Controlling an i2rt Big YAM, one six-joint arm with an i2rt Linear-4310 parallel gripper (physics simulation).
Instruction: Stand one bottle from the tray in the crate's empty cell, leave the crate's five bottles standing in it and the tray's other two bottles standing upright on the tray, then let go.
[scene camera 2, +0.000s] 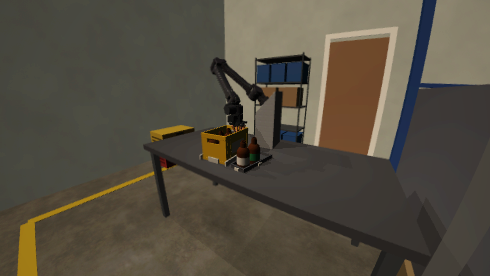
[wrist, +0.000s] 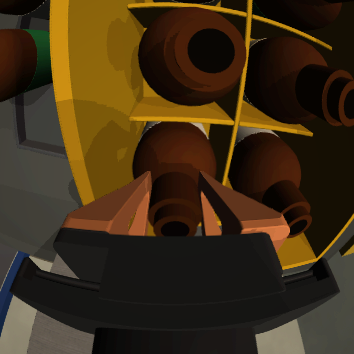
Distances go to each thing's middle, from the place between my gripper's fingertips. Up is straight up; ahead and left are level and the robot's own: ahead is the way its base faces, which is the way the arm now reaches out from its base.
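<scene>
Brown white-labelled bottle (wrist: 174, 152): my hand is 40 mm above it and 10 mm past it.
</scene>
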